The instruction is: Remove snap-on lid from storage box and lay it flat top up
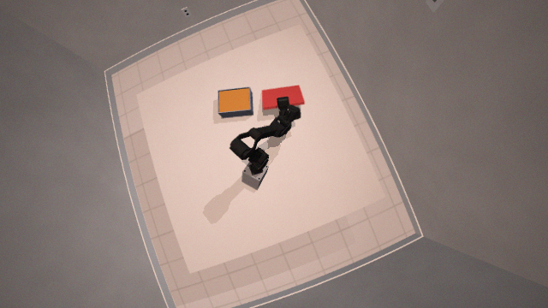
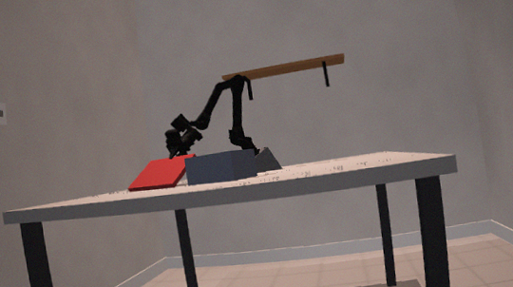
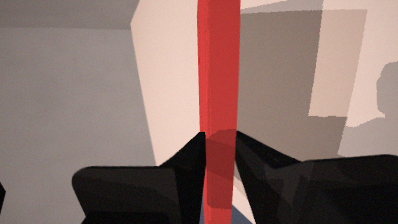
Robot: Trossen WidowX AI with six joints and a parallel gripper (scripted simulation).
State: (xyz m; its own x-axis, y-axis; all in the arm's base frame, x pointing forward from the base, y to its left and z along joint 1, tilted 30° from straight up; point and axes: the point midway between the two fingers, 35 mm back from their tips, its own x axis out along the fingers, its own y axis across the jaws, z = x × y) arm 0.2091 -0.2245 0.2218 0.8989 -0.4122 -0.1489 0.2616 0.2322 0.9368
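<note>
Now: the red lid 9 cm ahead of my hand, 6 cm below it and 3 cm to the right of it. The rest, counted from my hand: storage box: 24 cm to the left, 20 cm ahead, 7 cm below.
</note>
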